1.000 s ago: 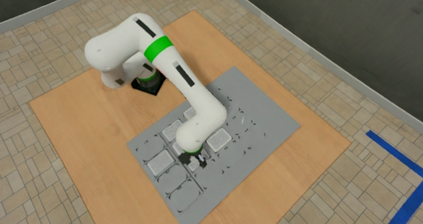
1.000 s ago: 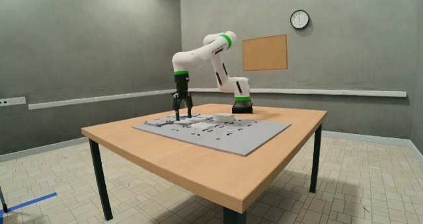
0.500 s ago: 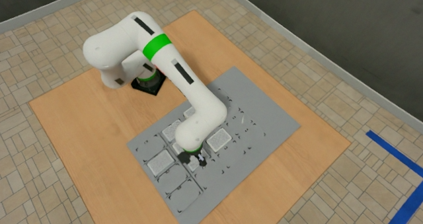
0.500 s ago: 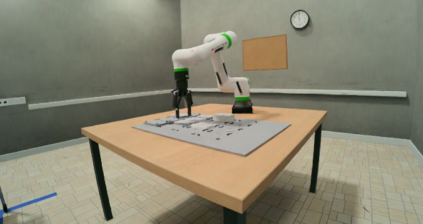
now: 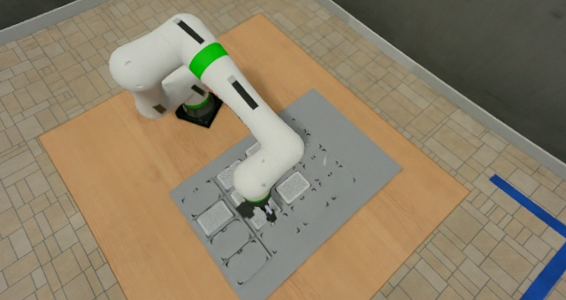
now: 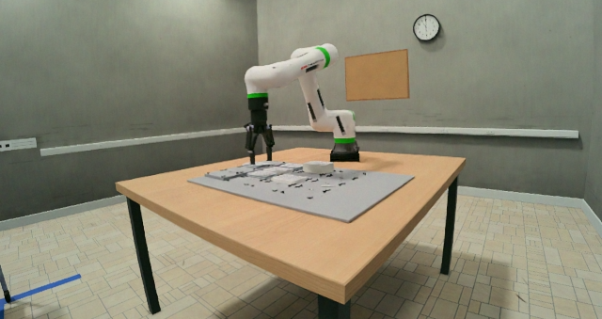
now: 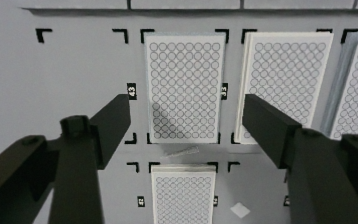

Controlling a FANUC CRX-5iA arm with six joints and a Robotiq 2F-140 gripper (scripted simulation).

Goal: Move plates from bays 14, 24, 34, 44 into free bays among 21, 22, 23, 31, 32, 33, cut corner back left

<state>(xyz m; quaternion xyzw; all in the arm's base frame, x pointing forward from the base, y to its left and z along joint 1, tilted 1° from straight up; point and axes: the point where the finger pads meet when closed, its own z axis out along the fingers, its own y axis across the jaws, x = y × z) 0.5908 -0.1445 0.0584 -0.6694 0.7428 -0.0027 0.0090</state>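
Right now my hand is 12 cm past the sealed 96-well plate, 15 cm to the left of it and 6 cm above it. From my hand the other things lie so: sealed deep-well block (20 cm behind, 19 cm to the left, 7 cm below).
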